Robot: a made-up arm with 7 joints.
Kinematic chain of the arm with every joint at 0, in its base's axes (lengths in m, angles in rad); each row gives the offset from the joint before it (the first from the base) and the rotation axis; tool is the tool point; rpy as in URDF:
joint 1: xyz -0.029 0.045 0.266 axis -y
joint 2: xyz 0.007 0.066 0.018 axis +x
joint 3: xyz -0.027 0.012 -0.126 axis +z
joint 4: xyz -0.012 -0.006 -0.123 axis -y
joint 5: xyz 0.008 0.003 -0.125 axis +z
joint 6: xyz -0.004 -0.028 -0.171 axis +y
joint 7: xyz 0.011 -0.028 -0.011 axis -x
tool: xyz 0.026 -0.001 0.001 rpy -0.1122 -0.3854 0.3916
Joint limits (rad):
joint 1: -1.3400..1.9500
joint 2: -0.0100..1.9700
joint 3: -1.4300..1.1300
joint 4: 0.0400..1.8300
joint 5: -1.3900..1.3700
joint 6: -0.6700..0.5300
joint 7: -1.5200..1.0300
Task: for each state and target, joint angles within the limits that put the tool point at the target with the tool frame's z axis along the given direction. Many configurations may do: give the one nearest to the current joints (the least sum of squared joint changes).
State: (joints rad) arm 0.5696 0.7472 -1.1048 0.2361 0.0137 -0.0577 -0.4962
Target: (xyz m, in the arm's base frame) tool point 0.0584 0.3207 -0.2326 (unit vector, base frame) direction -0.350 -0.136 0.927
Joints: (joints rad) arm 0.3239 0.4407 -1.3154 0.0400 -0.1973 0.1320 0.0296
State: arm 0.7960 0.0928 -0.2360 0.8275 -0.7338 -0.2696 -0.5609
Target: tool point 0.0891 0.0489 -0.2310 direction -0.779 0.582 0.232
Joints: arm 0.1546 0.0608 -0.4830 0.4458 -0.8861 -0.2729 -0.4352
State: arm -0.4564 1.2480 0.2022 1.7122 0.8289 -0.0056 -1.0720
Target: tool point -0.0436 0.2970 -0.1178 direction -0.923 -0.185 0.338
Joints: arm -0.5947 0.9275 -0.4674 1.0657 0.1089 -0.0427 -0.7509
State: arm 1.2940 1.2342 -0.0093 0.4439 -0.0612 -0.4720 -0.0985
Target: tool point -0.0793 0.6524 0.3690 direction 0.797 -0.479 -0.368
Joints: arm 1.2780 1.7000 0.3505 0.1849 0.1041 0.0638 -0.7829
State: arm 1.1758 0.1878 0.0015 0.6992 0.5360 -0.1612 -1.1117
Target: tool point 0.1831 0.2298 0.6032 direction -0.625 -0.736 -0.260
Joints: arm 1.8212 0.1152 0.2409 1.1245 1.1075 0.1820 -0.9712
